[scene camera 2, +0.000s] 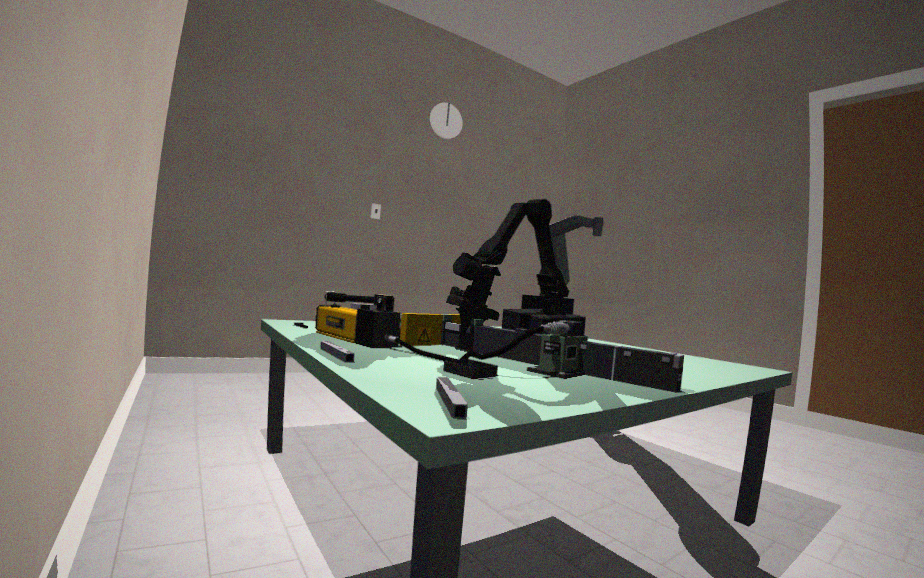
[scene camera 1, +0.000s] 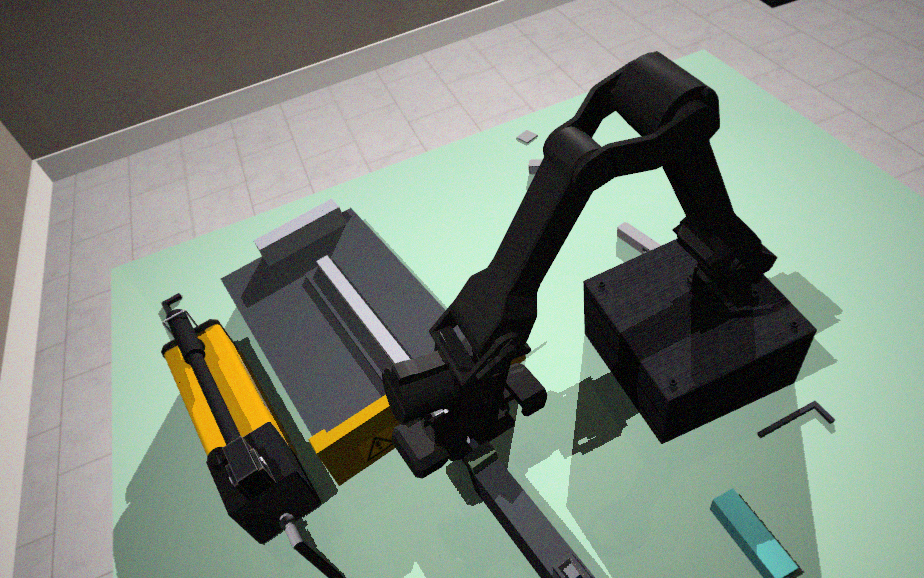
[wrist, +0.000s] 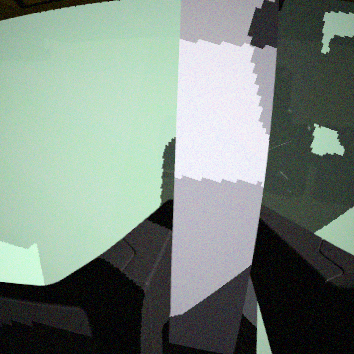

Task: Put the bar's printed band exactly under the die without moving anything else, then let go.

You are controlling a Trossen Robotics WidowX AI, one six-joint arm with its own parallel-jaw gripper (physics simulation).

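Pixels of known places: gripper, fingertip midpoint: (scene camera 2: 464, 335) (scene camera 1: 465, 452) (wrist: 210, 211); arm's base, origin of the base link: (scene camera 2: 552, 312) (scene camera 1: 722, 286).
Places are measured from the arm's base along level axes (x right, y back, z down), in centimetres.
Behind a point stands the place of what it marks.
The long light grey bar (scene camera 1: 361, 306) @(x 21.6, y -45.2, z 4.9 cm) (wrist: 220, 115) @(x -1.8, y -38.4, z 4.9 cm) runs from my gripper over the grey-floored tray with a yellow front (scene camera 1: 354, 421) @(x 1.1, y -49.5, z 2.7 cm) (scene camera 2: 421, 329) @(x 0.1, y -49.3, z 7.2 cm). My gripper (scene camera 1: 468, 446) @(x -5.3, y -37.7, z 8.0 cm) (wrist: 210, 211) @(x -5.3, y -37.7, z 8.0 cm) is shut on the bar, with one finger on each side of it in the wrist view. It is close to the near end of the long dark rail (scene camera 1: 517, 514) @(x -16.5, y -34.5, z 4.4 cm), in line with the bar. In scene camera 2, the rail leads toward a green machine (scene camera 2: 553, 354) @(x -41.9, y -35.6, z 7.4 cm). A dark patch shows at the bar's top right in the wrist view; I cannot tell whether it is print or shadow. The die cannot be made out.
A yellow and black unit (scene camera 1: 262, 477) @(x -4.0, y -60.6, z -0.3 cm) (scene camera 2: 337, 323) @(x 12.0, y -71.3, z 7.6 cm) stands beside the tray, its hose running past a dark pedal-like box (scene camera 2: 470, 368) @(x -42.3, y -57.4, z 10.0 cm). A teal block (scene camera 1: 749, 528) @(x -25.2, y -10.8, z 9.2 cm) and a hex key (scene camera 1: 787, 420) @(x -14.6, y 1.8, z 11.4 cm) lie near the arm's base (scene camera 1: 701, 347) @(x -6.8, y -6.8, z 0.8 cm). Loose bars (scene camera 2: 337, 351) @(x -20.2, y -78.7, z 10.5 cm) (scene camera 2: 451, 397) @(x -61.9, y -72.2, z 10.0 cm) lie near the table edge.
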